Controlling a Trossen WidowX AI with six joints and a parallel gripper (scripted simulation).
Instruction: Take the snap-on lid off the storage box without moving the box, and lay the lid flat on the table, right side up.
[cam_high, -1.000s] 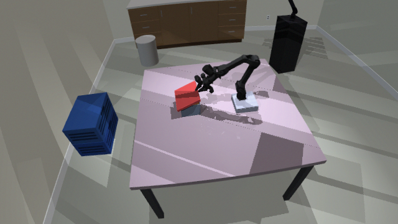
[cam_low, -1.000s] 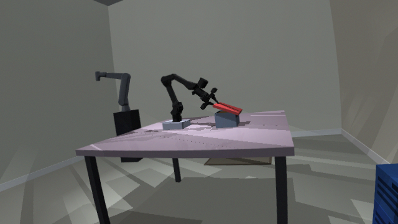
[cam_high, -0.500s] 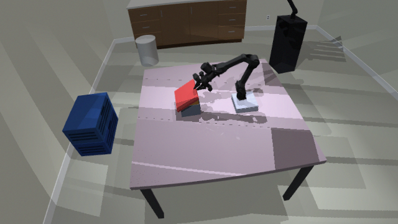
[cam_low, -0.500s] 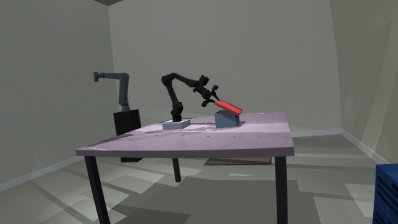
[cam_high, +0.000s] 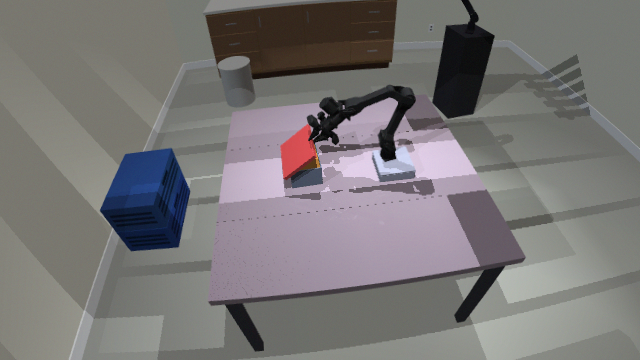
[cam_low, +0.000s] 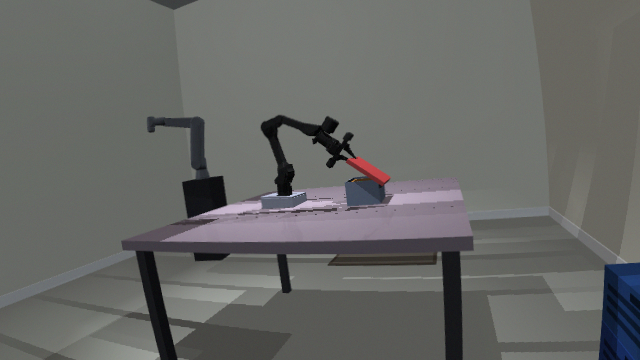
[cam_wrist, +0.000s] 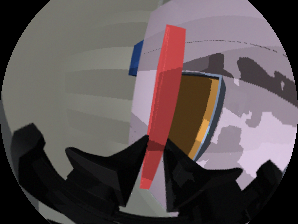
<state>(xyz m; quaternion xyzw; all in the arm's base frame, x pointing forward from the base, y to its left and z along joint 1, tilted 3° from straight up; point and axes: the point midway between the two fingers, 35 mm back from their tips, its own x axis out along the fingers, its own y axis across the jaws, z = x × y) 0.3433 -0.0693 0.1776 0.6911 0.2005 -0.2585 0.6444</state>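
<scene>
Now: the red lid 7 cm ahead of my gripper tip, 1 cm to the right of it and 5 cm below it. The rest, counted from my gripper tip: grey storage box: 4 cm ahead, 1 cm to the right, 14 cm below.
</scene>
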